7 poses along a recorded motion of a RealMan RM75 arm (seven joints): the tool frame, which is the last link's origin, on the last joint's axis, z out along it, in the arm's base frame.
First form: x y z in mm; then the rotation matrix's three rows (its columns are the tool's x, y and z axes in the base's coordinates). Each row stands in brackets.
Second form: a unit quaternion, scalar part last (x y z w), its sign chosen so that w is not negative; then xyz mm. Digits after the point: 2 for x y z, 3 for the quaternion. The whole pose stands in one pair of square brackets.
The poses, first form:
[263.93 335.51 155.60], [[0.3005 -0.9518 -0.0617], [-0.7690 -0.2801 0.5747], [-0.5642 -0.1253 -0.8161]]
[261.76 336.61 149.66], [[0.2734 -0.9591 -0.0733], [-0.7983 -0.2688 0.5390], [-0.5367 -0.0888 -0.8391]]
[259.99 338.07 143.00], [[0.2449 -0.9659 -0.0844], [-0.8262 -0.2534 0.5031], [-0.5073 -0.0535 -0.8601]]
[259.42 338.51 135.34], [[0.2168 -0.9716 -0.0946], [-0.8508 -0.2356 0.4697], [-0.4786 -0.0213 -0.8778]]
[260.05 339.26 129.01], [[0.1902 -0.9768 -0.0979], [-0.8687 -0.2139 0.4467], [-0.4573 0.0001 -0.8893]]
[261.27 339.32 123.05], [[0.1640 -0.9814 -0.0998], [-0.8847 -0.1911 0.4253], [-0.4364 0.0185 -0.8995]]
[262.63 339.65 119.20], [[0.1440 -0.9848 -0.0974], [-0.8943 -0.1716 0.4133], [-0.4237 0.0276 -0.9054]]
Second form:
[-0.774 0.556 0.202 0.226 263.93 335.51 155.60]
[-0.772 0.569 0.198 0.203 261.76 336.61 149.66]
[-0.768 0.583 0.193 0.181 259.99 338.07 143.00]
[-0.763 0.597 0.188 0.161 259.42 338.51 135.34]
[-0.757 0.609 0.183 0.147 260.05 339.26 129.01]
[-0.751 0.621 0.179 0.135 261.27 339.32 123.05]
[-0.745 0.630 0.175 0.129 262.63 339.65 119.20]

